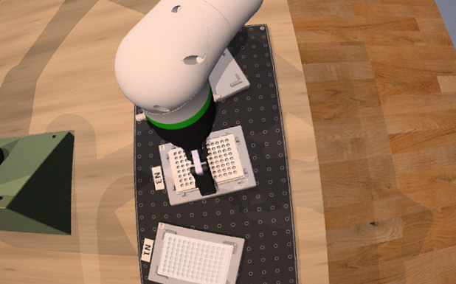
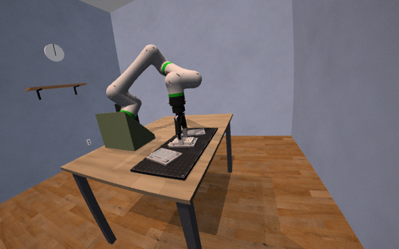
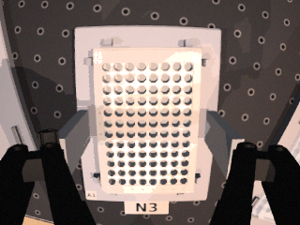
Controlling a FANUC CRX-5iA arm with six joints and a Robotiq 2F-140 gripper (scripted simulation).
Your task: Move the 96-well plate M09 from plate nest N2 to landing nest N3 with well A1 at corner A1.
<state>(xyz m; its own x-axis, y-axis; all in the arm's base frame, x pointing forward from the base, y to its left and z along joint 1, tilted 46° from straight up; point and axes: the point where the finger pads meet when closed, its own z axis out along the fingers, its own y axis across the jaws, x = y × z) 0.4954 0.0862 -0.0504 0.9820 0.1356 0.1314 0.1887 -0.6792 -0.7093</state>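
Now: hand 40 mm above the landing nest N3. Also, from my hand: A1 mark: 80 mm behind, 40 mm to the left, 30 mm below; then N3 label: 100 mm behind, 40 mm below, 20 mm to the right; then N2 label: 140 mm to the left, 100 mm behind, 40 mm below.
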